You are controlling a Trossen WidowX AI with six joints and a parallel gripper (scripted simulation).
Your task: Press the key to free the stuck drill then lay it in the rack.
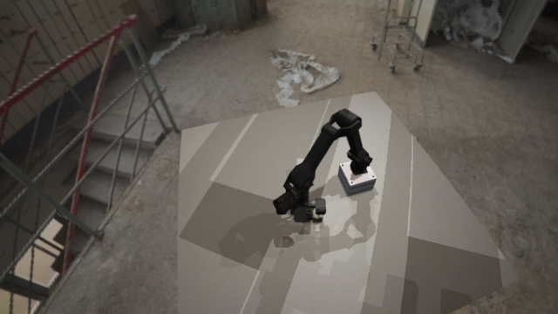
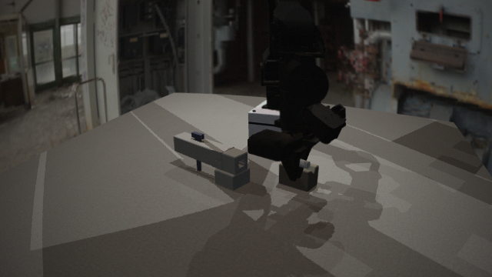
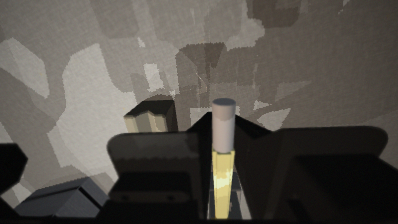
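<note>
The drill lies 1 cm behind my gripper tip, 4 cm to the right of it and 3 cm above it. Also, from my gripper tip: dark blue T-shaped key 4 cm behind, 23 cm to the right, 1 cm above; dark rack 7 cm behind, 2 cm to the right, 3 cm below; grey fixture block 3 cm behind, 20 cm to the right.
</note>
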